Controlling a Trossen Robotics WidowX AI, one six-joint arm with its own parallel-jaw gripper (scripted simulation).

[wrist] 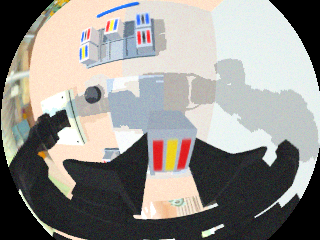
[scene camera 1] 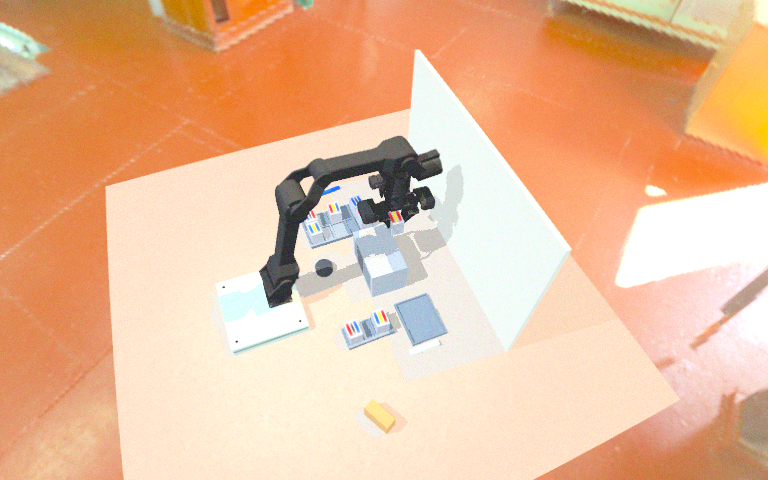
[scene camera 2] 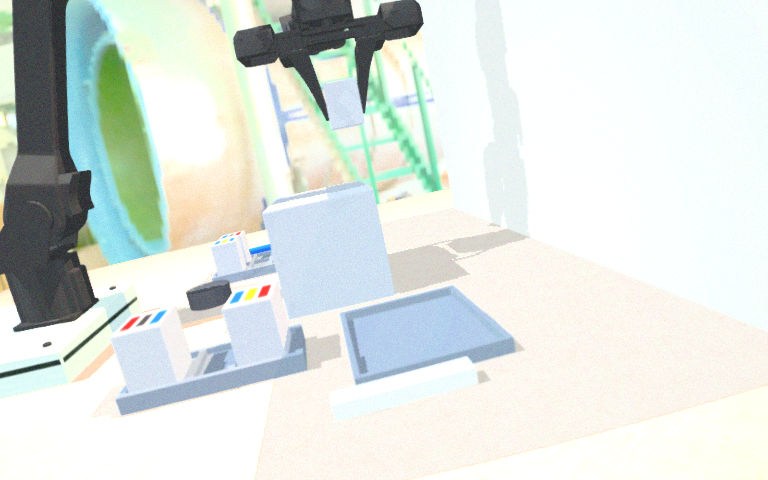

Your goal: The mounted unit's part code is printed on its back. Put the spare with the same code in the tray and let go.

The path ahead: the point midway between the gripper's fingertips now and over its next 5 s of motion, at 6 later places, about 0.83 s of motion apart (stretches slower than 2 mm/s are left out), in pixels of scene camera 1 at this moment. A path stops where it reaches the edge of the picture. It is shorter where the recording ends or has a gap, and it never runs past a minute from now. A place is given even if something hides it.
My gripper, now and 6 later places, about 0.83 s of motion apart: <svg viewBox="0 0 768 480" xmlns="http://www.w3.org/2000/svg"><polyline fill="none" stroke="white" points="394,225 420,270 426,289 427,293 427,297 427,301 426,304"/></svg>
